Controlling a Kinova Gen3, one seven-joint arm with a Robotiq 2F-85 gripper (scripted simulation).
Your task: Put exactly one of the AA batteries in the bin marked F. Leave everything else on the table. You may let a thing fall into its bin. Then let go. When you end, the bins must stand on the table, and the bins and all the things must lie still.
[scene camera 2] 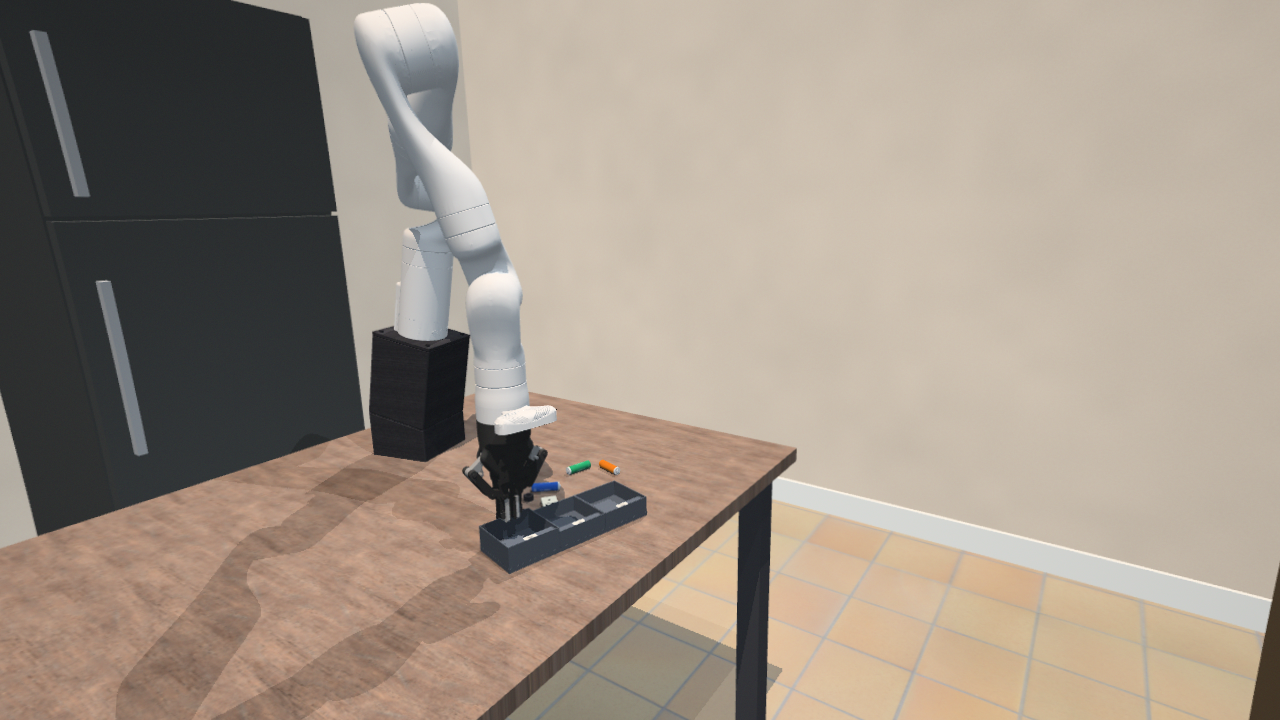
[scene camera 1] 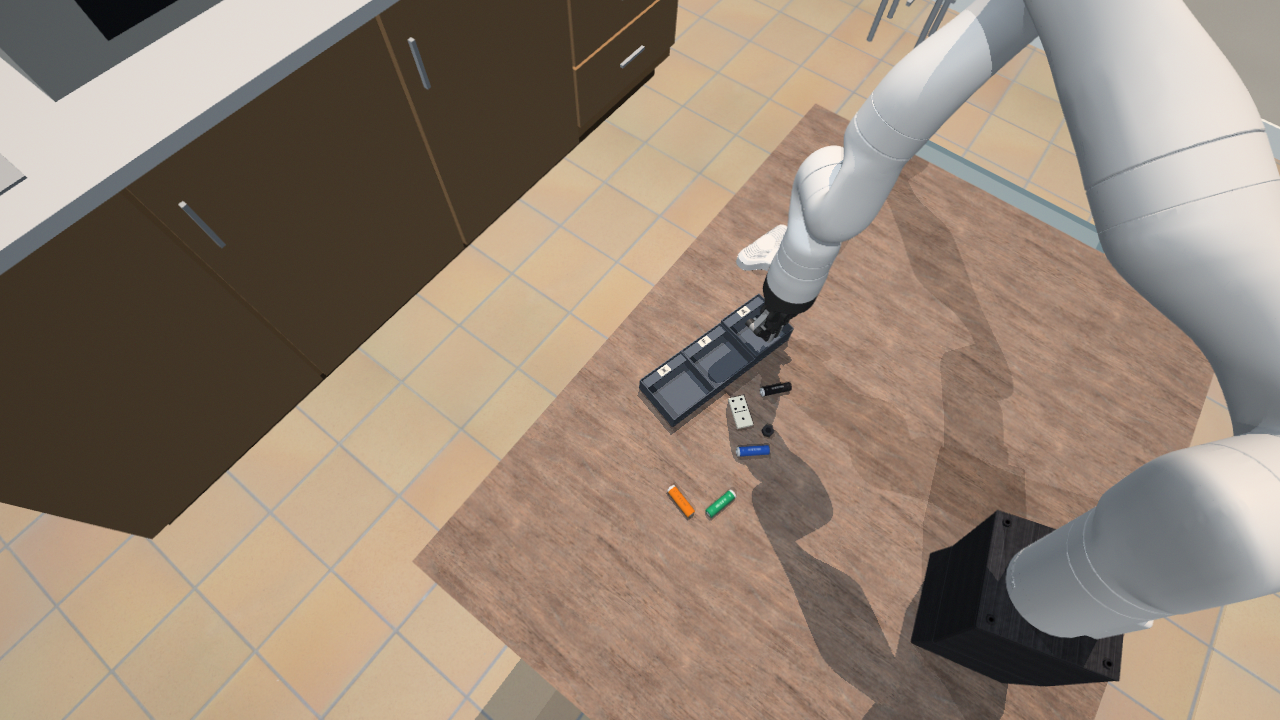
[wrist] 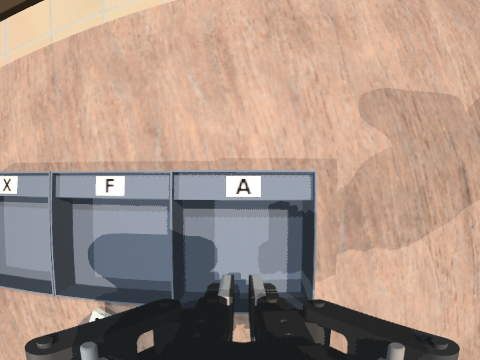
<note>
I see my gripper (scene camera 2: pixel 509 518).
My gripper also shows in scene camera 1 (scene camera 1: pixel 769 335) and in the wrist view (wrist: pixel 241 291).
</note>
